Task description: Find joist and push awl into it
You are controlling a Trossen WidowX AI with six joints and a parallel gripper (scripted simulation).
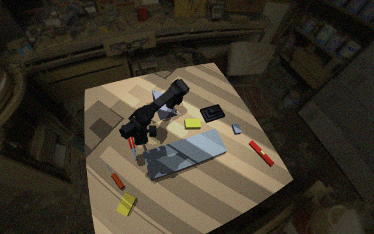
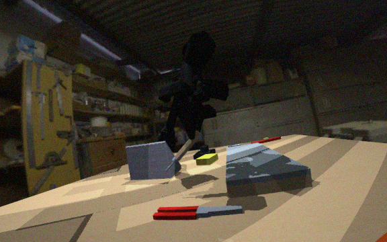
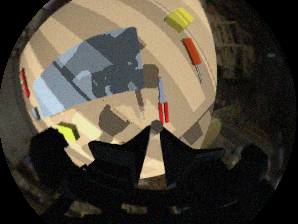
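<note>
The awl lies 40 mm behind my gripper tip and 30 mm below it. The rest, counted from my gripper tip: stud finder (580 mm to the left, 130 mm behind, 90 mm below); then small grey block (690 mm to the left, 130 mm below, 50 mm ahead); then black tray (560 mm to the left, 130 mm below, 130 mm behind).
</note>
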